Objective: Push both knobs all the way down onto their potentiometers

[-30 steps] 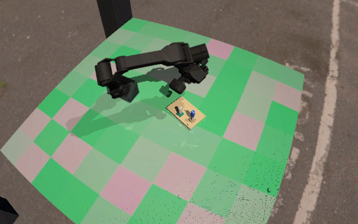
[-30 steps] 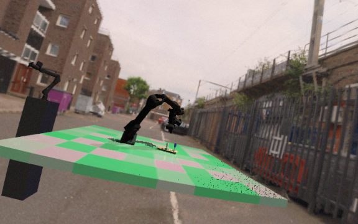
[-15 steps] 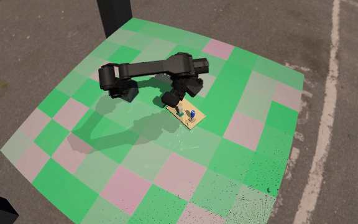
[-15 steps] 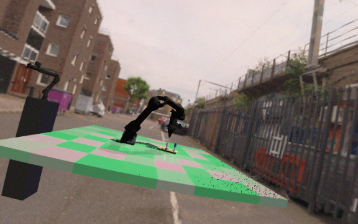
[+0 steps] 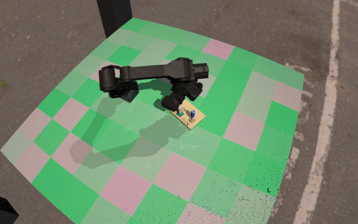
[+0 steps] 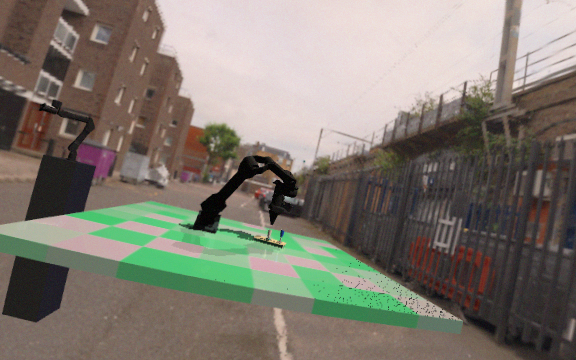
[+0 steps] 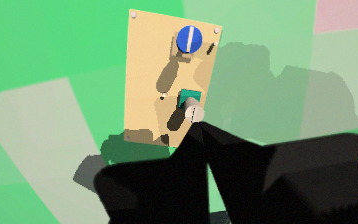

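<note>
Now: the white knob 4 cm below my gripper tip. The rest, counted from my gripper tip: blue knob (6 cm ahead, 3 cm below).
</note>
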